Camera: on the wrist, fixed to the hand. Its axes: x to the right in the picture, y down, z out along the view.
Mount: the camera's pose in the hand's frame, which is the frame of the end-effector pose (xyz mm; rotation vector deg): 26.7 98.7 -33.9 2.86 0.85 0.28
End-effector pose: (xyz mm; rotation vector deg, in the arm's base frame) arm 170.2 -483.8 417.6 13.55 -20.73 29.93
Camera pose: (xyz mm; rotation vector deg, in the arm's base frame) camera 149.3 -378.4 409.9 16.04 -19.21 30.83
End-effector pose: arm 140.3 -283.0 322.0 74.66 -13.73 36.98
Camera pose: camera 99.5 -230.9 407.0 77.09 -12.37 38.31
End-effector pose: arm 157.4 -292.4 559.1 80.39 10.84 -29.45
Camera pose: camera 231.0 -257.9 629.7 83.42 10.65 -29.07
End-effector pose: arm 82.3 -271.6 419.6 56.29 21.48 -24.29
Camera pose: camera 151.1 -199.2 460.0 59.32 21.58 -24.26
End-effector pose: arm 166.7 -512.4 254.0 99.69 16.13 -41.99
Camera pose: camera 251.9 -515.5 319.9 102.75 15.53 -41.78
